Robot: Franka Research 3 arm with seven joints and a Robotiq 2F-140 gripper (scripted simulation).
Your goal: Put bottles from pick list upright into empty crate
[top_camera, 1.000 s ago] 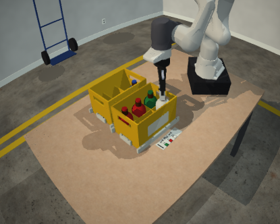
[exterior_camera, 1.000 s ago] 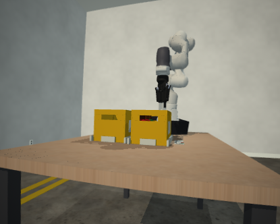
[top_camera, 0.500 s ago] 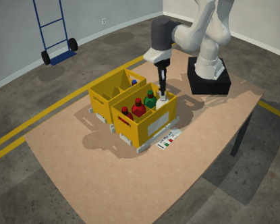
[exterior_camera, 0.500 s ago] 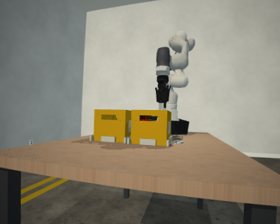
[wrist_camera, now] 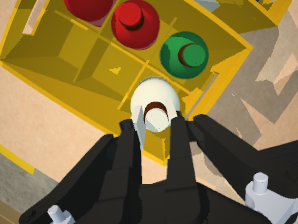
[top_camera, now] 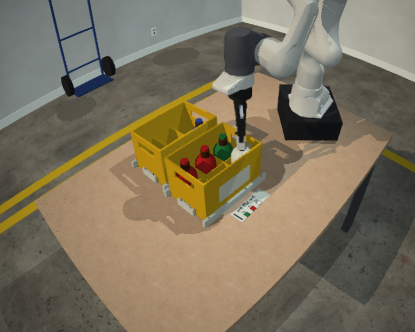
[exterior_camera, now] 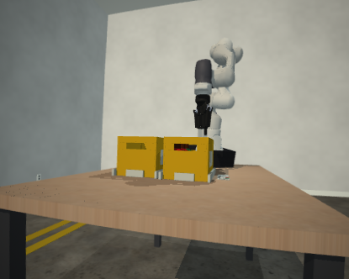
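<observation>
Right now the white-capped bottle is 8 cm below my hand. Round my hand: red-label bottle: 11 cm below, 10 cm ahead, 7 cm to the right; then green bottle: 11 cm below, 8 cm to the right, 1 cm ahead; then pick list: 19 cm below, 11 cm to the left, 5 cm ahead.
</observation>
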